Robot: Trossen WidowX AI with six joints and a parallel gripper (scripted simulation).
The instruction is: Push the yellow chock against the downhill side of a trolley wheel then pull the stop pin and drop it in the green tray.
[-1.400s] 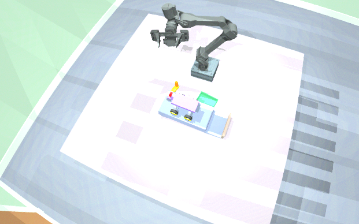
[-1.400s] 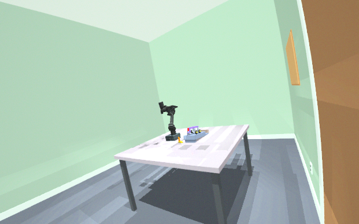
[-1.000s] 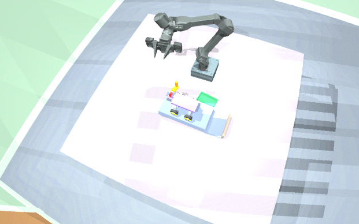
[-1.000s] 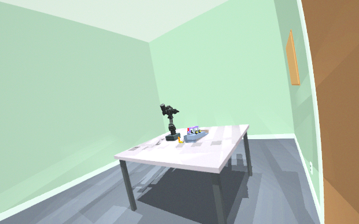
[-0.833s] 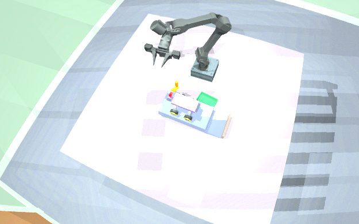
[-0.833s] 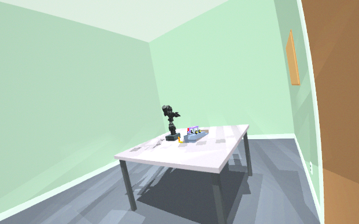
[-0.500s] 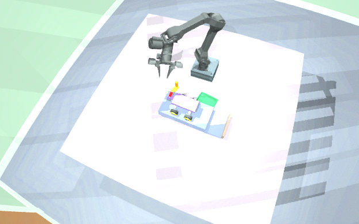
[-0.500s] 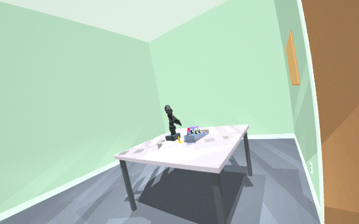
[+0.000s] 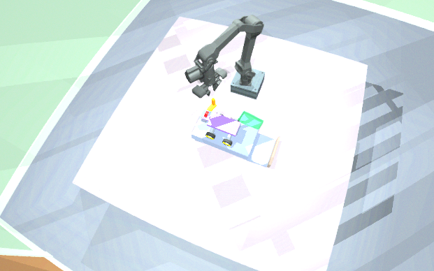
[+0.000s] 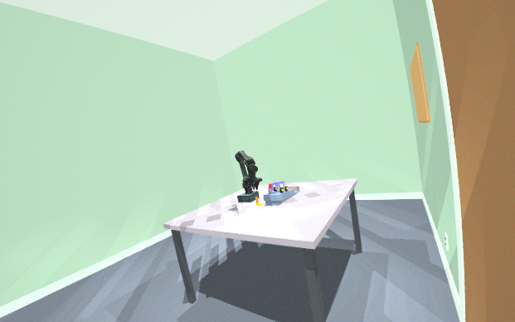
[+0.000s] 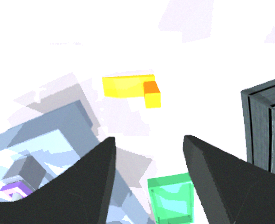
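My gripper tip is 110 mm above the yellow chock, 10 mm to the left of it and 10 mm short of it. The rest, counted from my gripper tip: red-headed stop pin 130 mm ahead; then pale blue ramp 170 mm ahead, 100 mm to the left, 80 mm below; then purple trolley 170 mm ahead, 90 mm to the left, 20 mm below.
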